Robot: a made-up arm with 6 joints. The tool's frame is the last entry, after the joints.
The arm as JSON. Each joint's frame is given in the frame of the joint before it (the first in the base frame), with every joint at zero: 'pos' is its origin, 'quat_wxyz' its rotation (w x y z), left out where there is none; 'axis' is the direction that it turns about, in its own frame. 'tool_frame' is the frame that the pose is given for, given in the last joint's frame.
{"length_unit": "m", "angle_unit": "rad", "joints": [
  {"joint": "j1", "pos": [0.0, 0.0, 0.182], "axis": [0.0, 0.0, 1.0]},
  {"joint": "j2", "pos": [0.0, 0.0, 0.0], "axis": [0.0, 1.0, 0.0]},
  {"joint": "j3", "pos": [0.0, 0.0, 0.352], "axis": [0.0, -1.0, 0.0]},
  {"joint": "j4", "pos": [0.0, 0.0, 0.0], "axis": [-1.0, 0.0, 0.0]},
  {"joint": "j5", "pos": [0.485, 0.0, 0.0], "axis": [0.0, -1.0, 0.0]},
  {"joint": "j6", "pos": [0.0, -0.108, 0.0], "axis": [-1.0, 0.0, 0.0]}
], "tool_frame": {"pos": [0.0, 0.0, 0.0]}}
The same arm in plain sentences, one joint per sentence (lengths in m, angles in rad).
The arm has six revolute joints in a row. What follows holds with every joint at zero, and every direction is one of the base frame's. Joint 1 is mounted 0.182 m along +z from the base frame's origin and turns about +z. Joint 2 is mounted at the same point as joint 1 and turns about +y. Joint 3 is mounted 0.352 m along +z from joint 2 and turns about -y. Joint 4 is mounted at the same point as joint 3 and turns about -x. Joint 5 is mounted 0.485 m along +x from joint 4 and turns about -y. Joint 6 is mounted 0.108 m along -y from joint 5 and turns about -x. The tool frame, which is the frame that the pose is given for, is mounted at the same point as joint 6; its axes are parallel to the base frame's.
